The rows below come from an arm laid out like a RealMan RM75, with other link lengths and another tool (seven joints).
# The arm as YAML. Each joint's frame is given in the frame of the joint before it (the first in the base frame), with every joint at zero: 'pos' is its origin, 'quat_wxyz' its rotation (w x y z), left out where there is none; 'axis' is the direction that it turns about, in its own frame. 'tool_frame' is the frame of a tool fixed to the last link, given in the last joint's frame.
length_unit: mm
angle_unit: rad
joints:
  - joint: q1
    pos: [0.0, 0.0, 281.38]
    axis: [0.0, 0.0, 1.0]
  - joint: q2
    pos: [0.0, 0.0, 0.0]
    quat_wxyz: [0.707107, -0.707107, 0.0, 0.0]
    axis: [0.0, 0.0, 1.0]
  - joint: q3
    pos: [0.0, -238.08, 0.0]
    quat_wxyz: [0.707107, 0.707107, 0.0, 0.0]
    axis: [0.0, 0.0, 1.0]
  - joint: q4
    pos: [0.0, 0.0, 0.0]
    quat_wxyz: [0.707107, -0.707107, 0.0, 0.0]
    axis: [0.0, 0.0, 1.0]
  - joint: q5
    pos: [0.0, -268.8, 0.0]
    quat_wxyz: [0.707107, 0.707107, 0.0, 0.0]
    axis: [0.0, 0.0, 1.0]
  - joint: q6
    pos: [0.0, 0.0, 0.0]
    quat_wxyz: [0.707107, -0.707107, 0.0, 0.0]
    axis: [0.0, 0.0, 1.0]
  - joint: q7
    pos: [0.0, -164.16, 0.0]
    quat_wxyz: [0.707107, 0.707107, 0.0, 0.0]
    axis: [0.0, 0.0, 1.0]
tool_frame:
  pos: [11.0, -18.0, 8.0]
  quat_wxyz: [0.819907, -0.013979, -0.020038, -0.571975]
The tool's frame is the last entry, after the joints.
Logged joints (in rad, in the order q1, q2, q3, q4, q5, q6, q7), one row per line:
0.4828, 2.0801, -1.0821, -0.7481, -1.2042, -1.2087, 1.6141
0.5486, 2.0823, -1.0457, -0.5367, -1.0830, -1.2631, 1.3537
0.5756, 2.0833, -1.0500, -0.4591, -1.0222, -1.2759, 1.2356
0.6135, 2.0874, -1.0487, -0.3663, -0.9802, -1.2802, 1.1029
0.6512, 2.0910, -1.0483, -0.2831, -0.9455, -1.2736, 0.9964
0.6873, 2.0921, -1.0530, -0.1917, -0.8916, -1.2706, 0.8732
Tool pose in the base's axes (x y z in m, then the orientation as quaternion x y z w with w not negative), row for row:
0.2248, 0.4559, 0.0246, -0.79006, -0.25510, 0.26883, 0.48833
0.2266, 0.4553, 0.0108, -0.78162, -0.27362, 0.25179, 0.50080
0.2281, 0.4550, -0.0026, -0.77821, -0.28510, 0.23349, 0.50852
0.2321, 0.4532, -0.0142, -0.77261, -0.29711, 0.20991, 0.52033
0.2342, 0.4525, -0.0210, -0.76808, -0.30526, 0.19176, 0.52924
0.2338, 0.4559, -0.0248, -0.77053, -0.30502, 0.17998, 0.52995
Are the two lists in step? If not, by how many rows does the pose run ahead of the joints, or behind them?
The pose runs 2 rows ahead of the joints: the pose in row i belongs to the joints in row i + 2.
